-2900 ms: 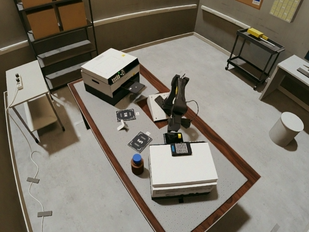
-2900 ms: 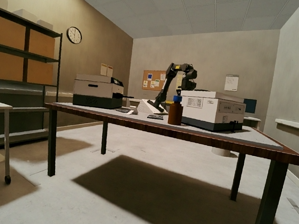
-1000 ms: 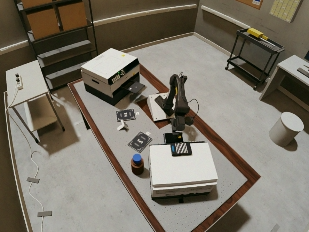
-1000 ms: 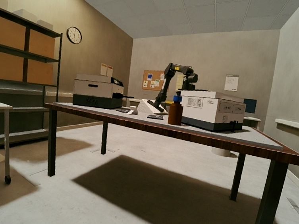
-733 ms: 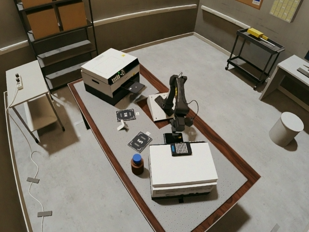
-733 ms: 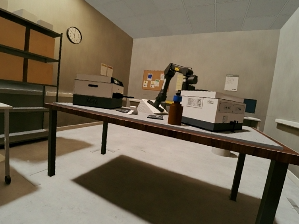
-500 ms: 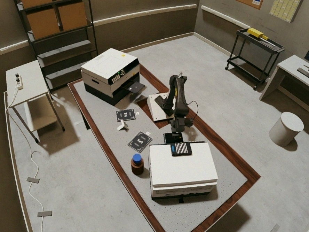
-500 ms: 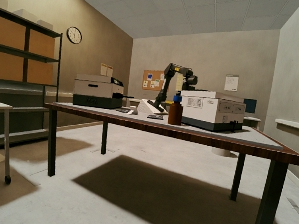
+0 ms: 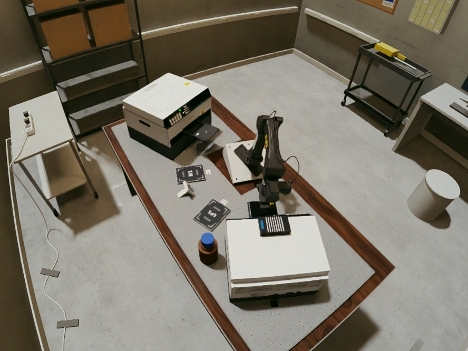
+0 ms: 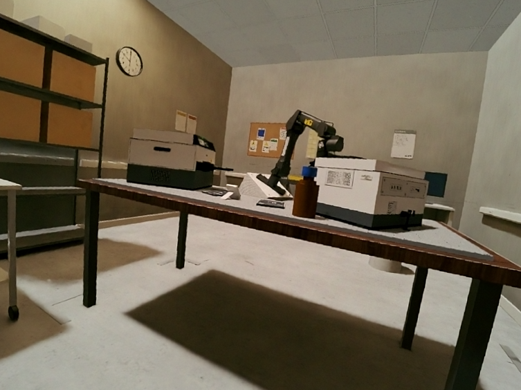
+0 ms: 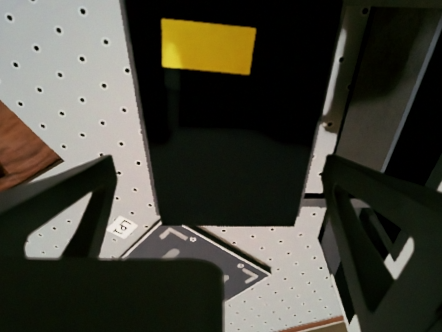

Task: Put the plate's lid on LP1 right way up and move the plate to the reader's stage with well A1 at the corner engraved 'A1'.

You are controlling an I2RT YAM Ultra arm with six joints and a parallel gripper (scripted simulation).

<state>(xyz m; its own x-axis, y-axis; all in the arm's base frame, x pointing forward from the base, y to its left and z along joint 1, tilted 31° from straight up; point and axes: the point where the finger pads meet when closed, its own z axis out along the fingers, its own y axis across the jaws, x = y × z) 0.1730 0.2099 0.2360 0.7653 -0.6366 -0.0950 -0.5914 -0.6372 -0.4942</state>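
Right now the well plate is 4 cm below my hand. Also, from my hand: label (20 cm to the right, 13 cm below, 7 cm ahead).
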